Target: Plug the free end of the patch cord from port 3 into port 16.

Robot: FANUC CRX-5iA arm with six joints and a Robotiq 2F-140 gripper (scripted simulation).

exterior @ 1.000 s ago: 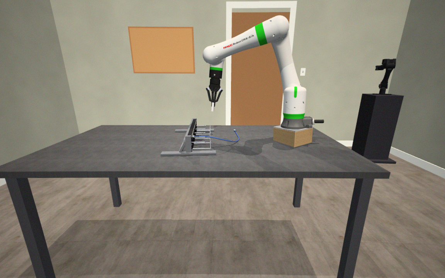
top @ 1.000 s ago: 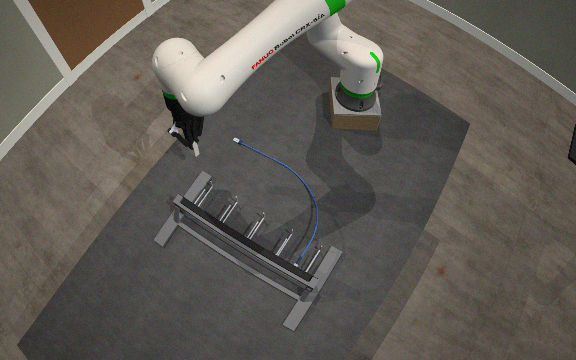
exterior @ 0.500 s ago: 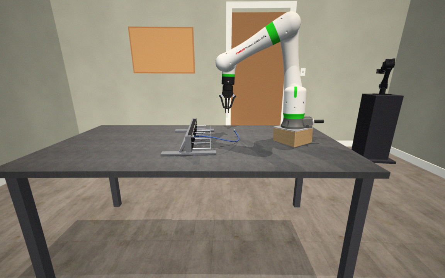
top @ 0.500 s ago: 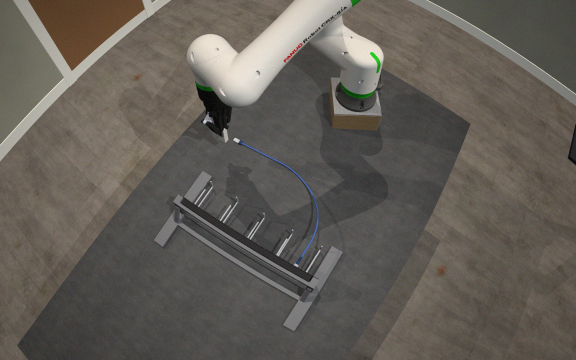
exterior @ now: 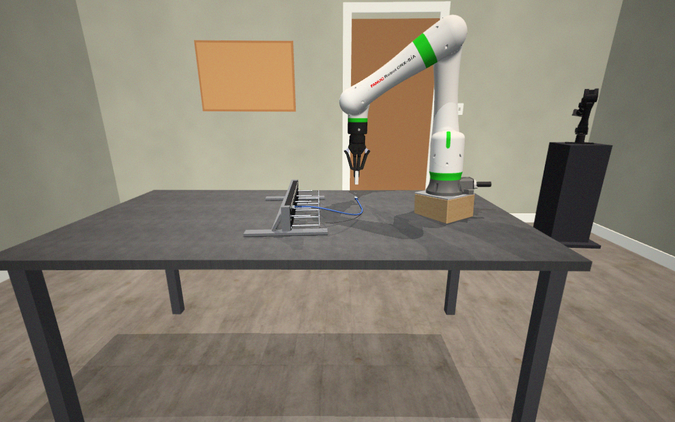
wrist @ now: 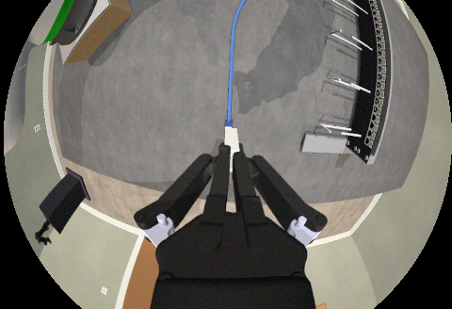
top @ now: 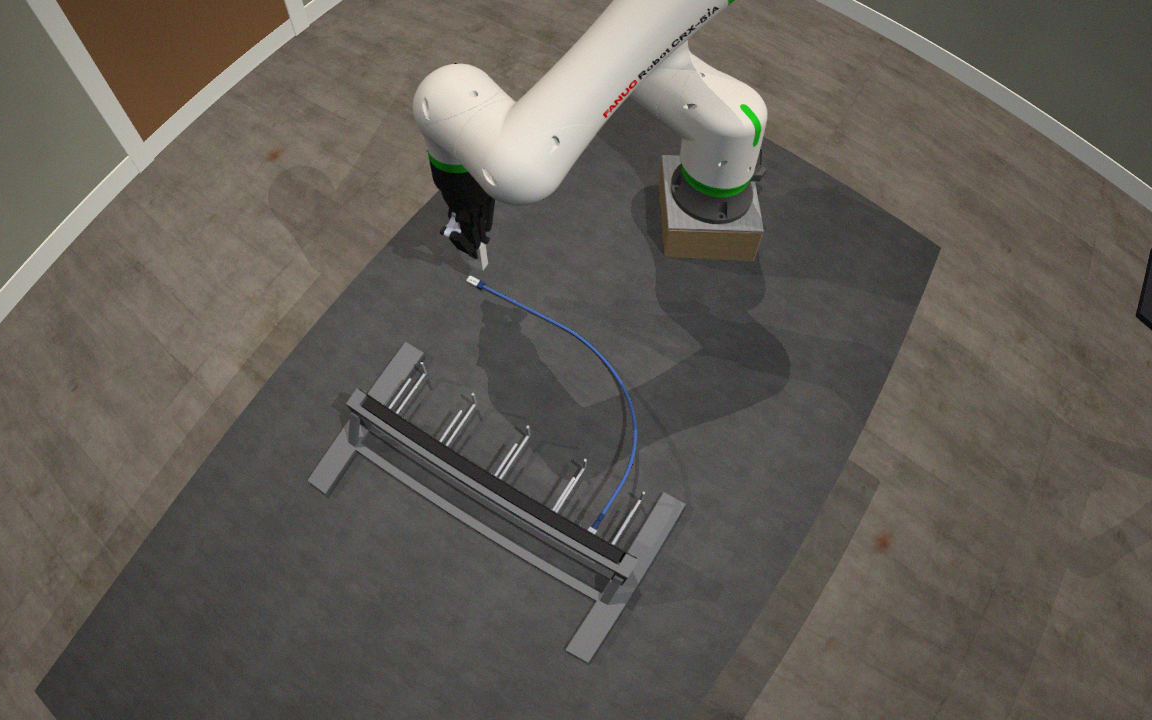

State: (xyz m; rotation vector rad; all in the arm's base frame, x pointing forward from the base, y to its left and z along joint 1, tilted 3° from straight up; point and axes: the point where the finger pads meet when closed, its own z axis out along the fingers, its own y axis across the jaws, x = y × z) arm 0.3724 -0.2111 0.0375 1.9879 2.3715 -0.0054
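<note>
The plug lies 110 mm below my hand and 20 mm to the right of it.
</note>
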